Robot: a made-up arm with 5 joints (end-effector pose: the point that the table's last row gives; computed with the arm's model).
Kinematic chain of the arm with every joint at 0, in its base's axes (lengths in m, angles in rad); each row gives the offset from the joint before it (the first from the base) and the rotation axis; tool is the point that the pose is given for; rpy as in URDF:
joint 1: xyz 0.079 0 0.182 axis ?
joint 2: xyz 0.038 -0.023 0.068 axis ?
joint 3: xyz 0.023 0 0.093 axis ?
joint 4: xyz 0.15 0 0.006 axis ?
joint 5: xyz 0.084 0.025 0 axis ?
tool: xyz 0 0 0 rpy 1.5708 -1.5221 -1.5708
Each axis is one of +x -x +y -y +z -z.
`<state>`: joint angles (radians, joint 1 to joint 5).
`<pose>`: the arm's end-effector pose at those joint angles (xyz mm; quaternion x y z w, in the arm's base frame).
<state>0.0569 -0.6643 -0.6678 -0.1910 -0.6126</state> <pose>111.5 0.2 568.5 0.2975 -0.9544 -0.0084 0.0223</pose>
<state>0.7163 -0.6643 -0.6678 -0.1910 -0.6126</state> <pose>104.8 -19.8 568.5 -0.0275 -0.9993 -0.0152 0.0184</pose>
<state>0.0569 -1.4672 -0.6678 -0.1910 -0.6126</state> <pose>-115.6 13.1 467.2 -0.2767 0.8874 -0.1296 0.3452</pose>
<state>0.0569 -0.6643 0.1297 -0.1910 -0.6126</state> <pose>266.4 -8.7 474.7 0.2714 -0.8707 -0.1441 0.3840</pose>
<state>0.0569 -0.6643 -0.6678 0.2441 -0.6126</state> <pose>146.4 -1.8 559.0 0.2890 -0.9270 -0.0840 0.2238</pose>
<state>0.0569 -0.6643 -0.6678 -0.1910 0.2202</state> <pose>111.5 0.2 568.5 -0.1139 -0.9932 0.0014 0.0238</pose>
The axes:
joint 1: -z
joint 2: +y
joint 3: +y
joint 4: +y
joint 5: -x

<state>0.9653 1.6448 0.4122 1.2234 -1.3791</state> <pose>69.9 16.7 96.4 -0.1729 0.7344 -0.6109 0.2400</pose>
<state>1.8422 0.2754 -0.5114 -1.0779 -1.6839</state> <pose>13.6 -242.5 455.4 0.0543 0.9903 0.1251 0.0275</pose>
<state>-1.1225 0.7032 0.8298 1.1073 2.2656</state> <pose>100.5 49.2 116.0 -0.2652 -0.4352 -0.8562 0.0850</pose>
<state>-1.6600 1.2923 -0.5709 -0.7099 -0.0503</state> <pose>47.2 332.8 157.9 0.5416 -0.4482 0.5004 0.5053</pose>
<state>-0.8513 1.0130 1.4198 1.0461 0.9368</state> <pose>37.9 -43.9 205.3 0.0150 0.8156 0.4420 0.3731</pose>
